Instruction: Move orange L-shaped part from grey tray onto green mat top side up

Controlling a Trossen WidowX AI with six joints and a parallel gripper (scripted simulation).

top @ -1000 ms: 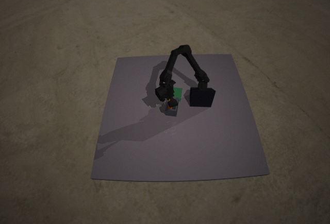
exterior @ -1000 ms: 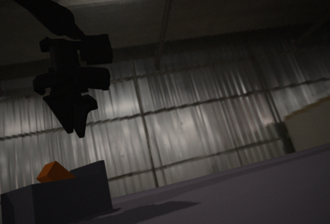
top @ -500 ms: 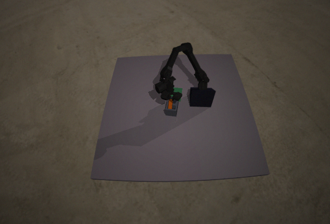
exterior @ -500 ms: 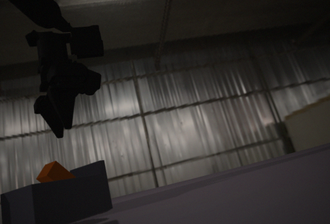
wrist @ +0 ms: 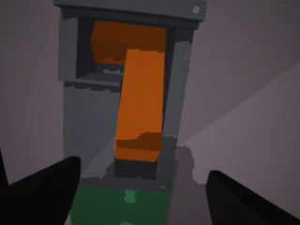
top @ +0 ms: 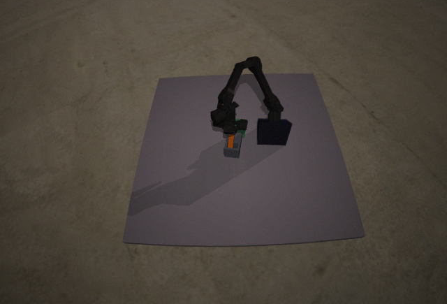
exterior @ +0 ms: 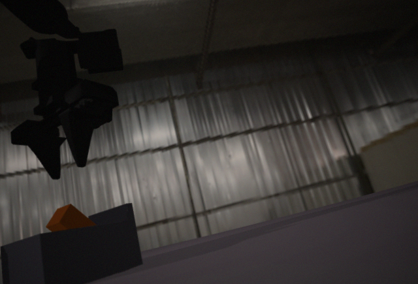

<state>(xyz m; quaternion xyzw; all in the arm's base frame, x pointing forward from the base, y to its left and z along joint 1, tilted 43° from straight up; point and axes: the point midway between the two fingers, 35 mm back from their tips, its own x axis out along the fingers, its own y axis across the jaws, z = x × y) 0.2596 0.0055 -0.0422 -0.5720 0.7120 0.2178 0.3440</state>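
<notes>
My gripper tip is 10 cm above the orange L-shaped part, 4 cm to the right of it and 1 cm past it. Round my gripper tip: green mat 16 cm below, 14 cm to the right, 5 cm behind.
</notes>
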